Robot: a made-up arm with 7 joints. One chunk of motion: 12 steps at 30 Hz.
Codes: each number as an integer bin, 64 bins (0 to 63) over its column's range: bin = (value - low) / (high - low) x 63, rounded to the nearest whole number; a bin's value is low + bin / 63 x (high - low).
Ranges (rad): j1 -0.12..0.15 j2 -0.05..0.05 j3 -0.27..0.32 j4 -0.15..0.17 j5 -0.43..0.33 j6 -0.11..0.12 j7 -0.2..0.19
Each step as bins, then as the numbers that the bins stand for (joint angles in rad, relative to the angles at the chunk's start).
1 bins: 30 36 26 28 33 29 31
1 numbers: 0.0086 0.0071 -0.0265 -0.0078 -0.0319 -0.0041 -0.0081
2 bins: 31 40 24 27 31 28 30
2 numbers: 0.0129 0.0135 -0.0452 -0.0129 -0.0560 -0.0078 -0.0143
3 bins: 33 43 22 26 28 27 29
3 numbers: 0.0214 0.0183 -0.0640 -0.0179 -0.0922 -0.0114 -0.0205
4 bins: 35 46 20 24 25 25 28
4 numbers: 0.0300 0.0230 -0.0827 -0.0281 -0.1284 -0.0187 -0.0267
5 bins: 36 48 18 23 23 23 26
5 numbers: 0.0343 0.0262 -0.1014 -0.0332 -0.1525 -0.0260 -0.0390
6 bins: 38 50 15 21 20 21 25
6 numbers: 0.0429 0.0294 -0.1295 -0.0433 -0.1887 -0.0333 -0.0452
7 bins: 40 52 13 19 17 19 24
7 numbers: 0.0514 0.0325 -0.1483 -0.0535 -0.2249 -0.0406 -0.0514
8 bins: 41 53 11 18 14 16 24
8 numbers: 0.0557 0.0341 -0.1670 -0.0586 -0.2611 -0.0516 -0.0514
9 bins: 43 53 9 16 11 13 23
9 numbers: 0.0643 0.0341 -0.1857 -0.0687 -0.2973 -0.0625 -0.0576
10 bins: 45 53 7 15 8 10 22
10 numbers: 0.0729 0.0341 -0.2044 -0.0738 -0.3335 -0.0735 -0.0638
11 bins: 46 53 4 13 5 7 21
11 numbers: 0.0771 0.0341 -0.2325 -0.0840 -0.3697 -0.0844 -0.0700
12 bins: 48 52 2 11 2 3 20
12 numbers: 0.0857 0.0325 -0.2513 -0.0941 -0.4059 -0.0990 -0.0762
